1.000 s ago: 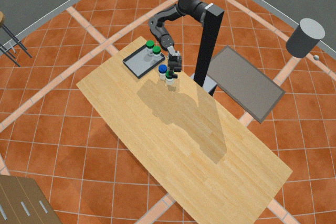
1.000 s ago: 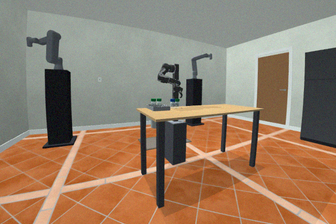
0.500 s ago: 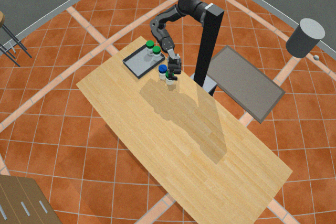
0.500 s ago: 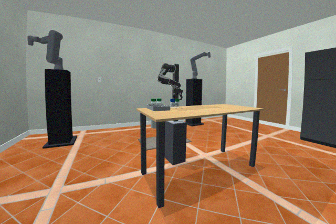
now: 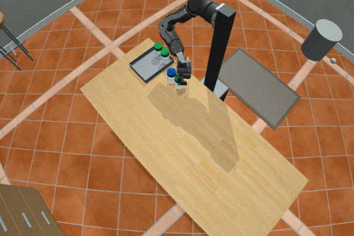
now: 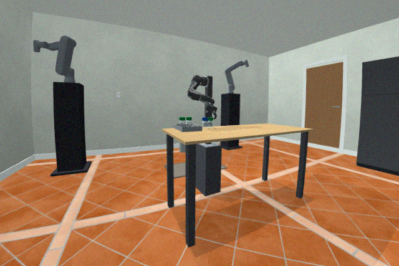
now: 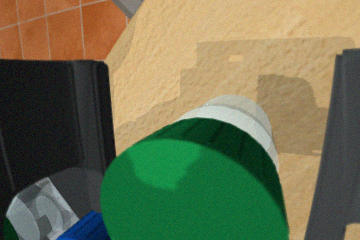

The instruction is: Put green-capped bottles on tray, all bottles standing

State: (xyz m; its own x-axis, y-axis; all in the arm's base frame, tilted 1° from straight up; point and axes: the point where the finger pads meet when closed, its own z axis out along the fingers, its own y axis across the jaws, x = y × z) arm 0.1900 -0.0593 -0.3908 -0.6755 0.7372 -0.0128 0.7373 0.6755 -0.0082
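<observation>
My hand is 80 mm to the left of the blue-capped bottle, 50 mm above it and 10 mm short of it. Also, from my hand: tray: 260 mm to the right, 80 mm below, 20 mm ahead.
</observation>
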